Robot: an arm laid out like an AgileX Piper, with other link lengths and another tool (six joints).
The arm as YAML. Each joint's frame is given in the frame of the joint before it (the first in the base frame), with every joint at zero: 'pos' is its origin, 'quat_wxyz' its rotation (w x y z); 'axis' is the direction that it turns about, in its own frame. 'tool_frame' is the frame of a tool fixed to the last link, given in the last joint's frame.
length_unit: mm
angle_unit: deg
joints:
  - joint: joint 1
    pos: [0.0, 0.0, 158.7]
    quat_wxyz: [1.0, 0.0, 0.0, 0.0]
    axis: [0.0, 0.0, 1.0]
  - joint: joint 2
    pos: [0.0, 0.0, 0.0]
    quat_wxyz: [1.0, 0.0, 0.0, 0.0]
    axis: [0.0, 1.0, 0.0]
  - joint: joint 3
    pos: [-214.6, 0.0, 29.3]
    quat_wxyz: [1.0, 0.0, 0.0, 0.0]
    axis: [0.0, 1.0, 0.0]
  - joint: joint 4
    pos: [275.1, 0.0, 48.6]
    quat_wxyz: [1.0, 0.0, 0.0, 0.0]
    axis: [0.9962, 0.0, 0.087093]
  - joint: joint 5
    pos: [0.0, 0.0, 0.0]
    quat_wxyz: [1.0, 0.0, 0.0, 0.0]
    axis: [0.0, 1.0, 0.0]
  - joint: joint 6
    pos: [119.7, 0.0, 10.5]
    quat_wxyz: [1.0, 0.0, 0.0, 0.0]
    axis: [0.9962, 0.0, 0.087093]
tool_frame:
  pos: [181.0, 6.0, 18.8]
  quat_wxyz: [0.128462, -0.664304, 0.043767, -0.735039]
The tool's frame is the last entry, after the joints.
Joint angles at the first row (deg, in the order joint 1, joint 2, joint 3, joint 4, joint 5, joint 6):
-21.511, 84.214, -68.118, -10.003, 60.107, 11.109
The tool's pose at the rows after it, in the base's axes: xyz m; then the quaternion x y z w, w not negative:
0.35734 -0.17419 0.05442 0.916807 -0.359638 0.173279 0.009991
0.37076 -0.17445 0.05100 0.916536 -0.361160 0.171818 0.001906
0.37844 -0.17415 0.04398 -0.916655 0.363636 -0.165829 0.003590
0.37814 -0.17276 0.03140 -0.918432 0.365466 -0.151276 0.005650
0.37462 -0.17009 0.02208 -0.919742 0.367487 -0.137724 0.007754
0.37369 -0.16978 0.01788 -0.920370 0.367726 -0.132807 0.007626
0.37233 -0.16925 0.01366 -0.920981 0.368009 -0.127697 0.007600
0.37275 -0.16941 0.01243 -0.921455 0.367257 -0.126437 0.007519
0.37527 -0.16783 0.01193 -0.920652 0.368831 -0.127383 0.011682
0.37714 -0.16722 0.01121 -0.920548 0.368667 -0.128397 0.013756
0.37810 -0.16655 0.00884 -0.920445 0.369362 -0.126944 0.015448
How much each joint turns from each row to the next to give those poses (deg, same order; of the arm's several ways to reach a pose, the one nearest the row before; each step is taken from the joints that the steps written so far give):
0.015, 4.446, -3.477, 1.983, 0.391, -0.131
-0.001, 3.616, -3.470, 1.031, 0.000, -0.217
0.001, 2.977, -2.282, 0.681, 0.000, 0.001
0.000, 2.435, -0.843, 0.266, 0.097, 0.000
-0.001, 1.316, -0.127, 0.287, 0.382, -0.001
0.001, 0.679, -0.108, -0.013, -0.001, 0.001
-0.001, 0.594, -0.004, 0.000, 0.000, -0.001
0.000, 0.360, -0.226, 0.000, 0.001, -0.102
0.000, 0.350, -0.343, 0.518, -0.118, 0.000
0.001, 0.277, -0.182, 0.261, -0.222, -0.101
-0.001, 0.515, -0.207, 0.209, -0.141, -0.001

